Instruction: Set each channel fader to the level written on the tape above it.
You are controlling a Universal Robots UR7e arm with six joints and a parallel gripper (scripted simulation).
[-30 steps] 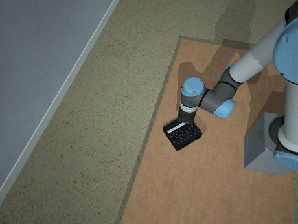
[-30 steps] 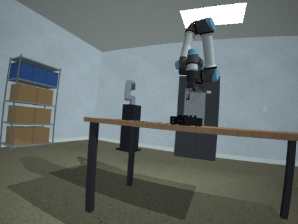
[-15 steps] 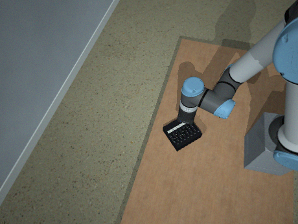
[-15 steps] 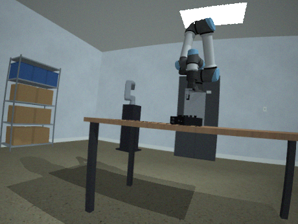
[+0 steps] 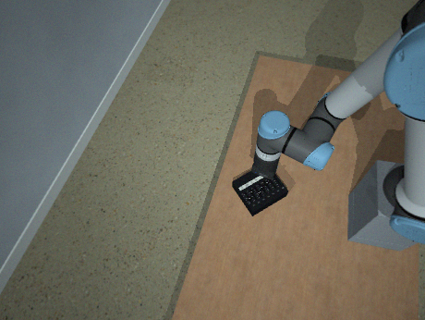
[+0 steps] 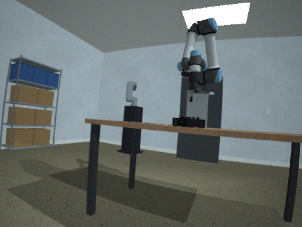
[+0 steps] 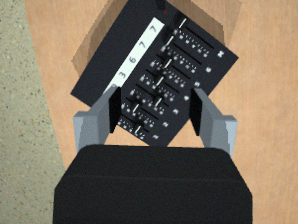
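My hand is 3 cm to the right of the channel 3 cap and 13 cm above it. Round my hand: channel 5 cap: 1 cm behind, 2 cm to the right, 13 cm below; channel 4 cap: 1 cm to the left, 13 cm below; channel 6 cap: 2 cm behind, 4 cm to the right, 13 cm below.
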